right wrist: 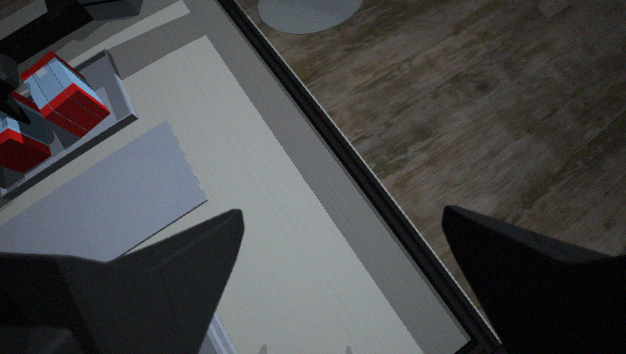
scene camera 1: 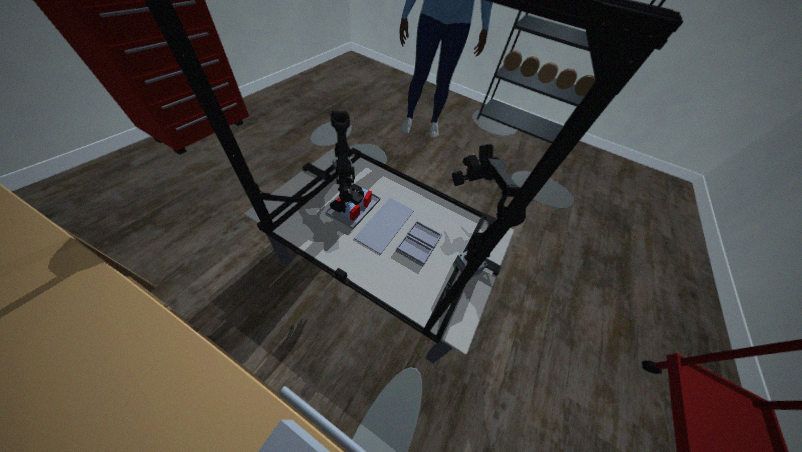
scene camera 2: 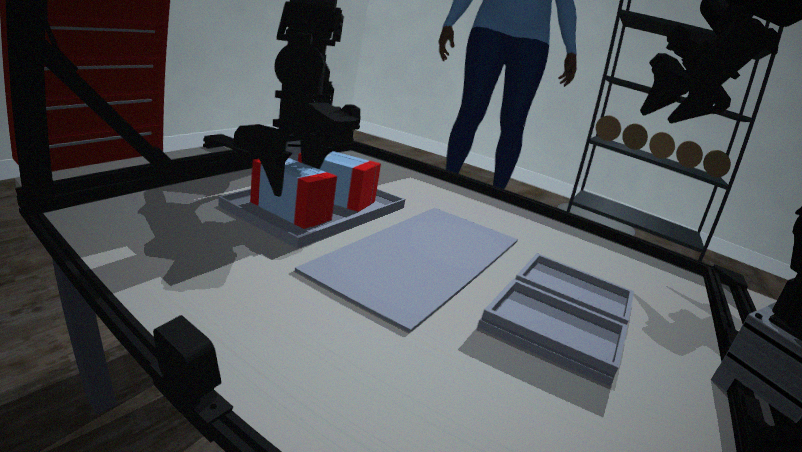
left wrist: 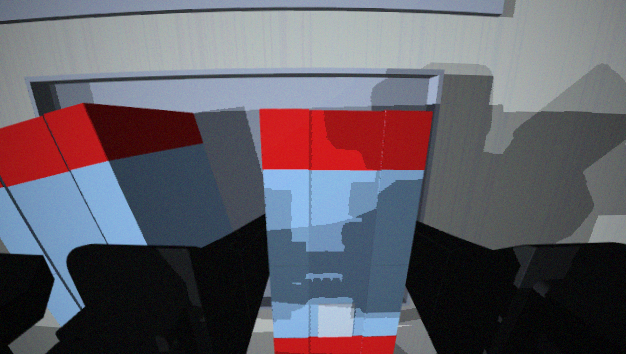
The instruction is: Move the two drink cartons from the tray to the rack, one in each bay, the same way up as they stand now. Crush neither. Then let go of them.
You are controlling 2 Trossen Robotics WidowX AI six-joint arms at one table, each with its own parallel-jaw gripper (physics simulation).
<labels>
same spot on flat grey mat: (left wrist: 18, 18) = (scene camera 1: 387, 201)
</labels>
